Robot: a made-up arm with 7 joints. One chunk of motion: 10 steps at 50 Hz.
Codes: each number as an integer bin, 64 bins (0 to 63) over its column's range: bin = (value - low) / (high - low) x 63, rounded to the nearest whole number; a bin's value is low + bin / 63 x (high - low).
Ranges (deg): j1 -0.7..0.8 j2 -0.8..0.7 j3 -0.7..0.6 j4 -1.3..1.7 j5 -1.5..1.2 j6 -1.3..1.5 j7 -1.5..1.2
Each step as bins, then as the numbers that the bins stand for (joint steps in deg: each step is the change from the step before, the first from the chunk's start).
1 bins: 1 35 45 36 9 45 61
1 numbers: -0.676 0.033 0.229 0.414 -1.114 0.700 1.114
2 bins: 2 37 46 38 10 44 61
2 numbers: -0.652 0.081 0.249 0.510 -1.071 0.656 1.114
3 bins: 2 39 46 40 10 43 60
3 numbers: -0.652 0.129 0.249 0.605 -1.071 0.611 1.071
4 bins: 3 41 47 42 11 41 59
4 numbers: -0.629 0.176 0.270 0.700 -1.029 0.522 1.029
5 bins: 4 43 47 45 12 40 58
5 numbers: -0.605 0.224 0.270 0.843 -0.986 0.478 0.986
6 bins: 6 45 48 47 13 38 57
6 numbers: -0.557 0.271 0.290 0.938 -0.943 0.389 0.943
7 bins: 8 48 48 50 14 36 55
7 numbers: -0.510 0.343 0.290 1.081 -0.900 0.300 0.857
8 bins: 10 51 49 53 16 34 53
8 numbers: -0.462 0.414 0.311 1.224 -0.814 0.211 0.771
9 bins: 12 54 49 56 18 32 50
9 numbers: -0.414 0.486 0.311 1.367 -0.729 0.122 0.643
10 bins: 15 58 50 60 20 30 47
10 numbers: -0.343 0.581 0.332 1.557 -0.643 0.033 0.514
